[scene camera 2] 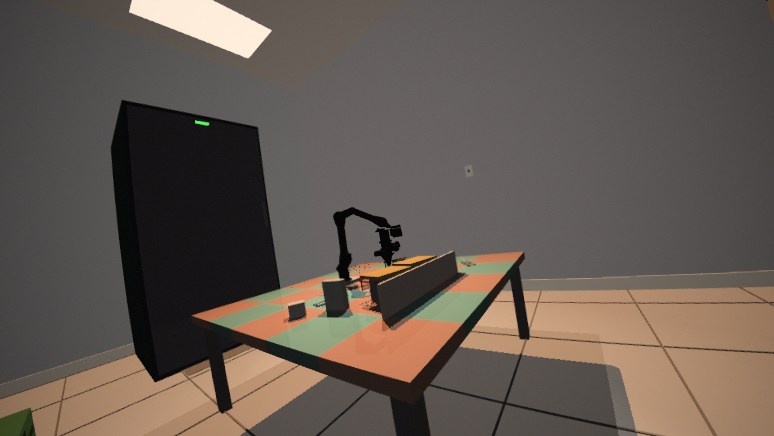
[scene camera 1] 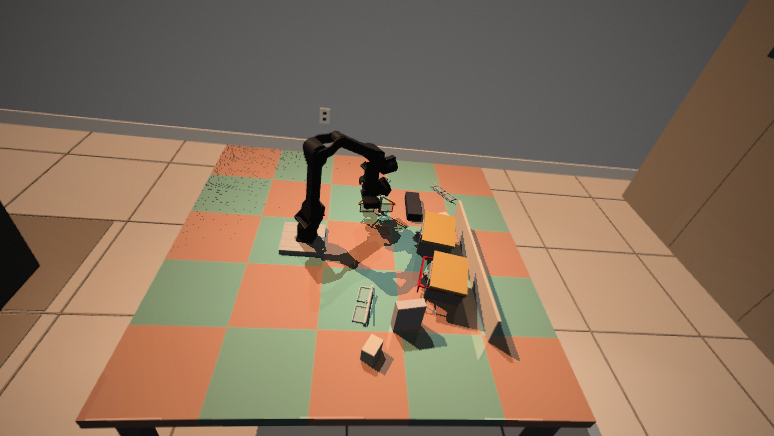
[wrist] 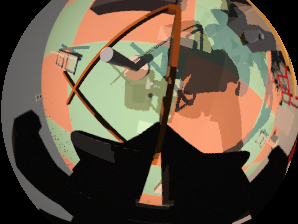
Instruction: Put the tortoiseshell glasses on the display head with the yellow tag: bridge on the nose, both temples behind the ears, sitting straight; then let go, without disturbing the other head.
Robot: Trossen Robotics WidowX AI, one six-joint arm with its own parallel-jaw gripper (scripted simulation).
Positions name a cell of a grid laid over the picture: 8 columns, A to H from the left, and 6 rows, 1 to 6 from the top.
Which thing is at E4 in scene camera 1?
A display head.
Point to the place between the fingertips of the gripper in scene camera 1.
At D3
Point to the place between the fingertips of the gripper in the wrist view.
At E4
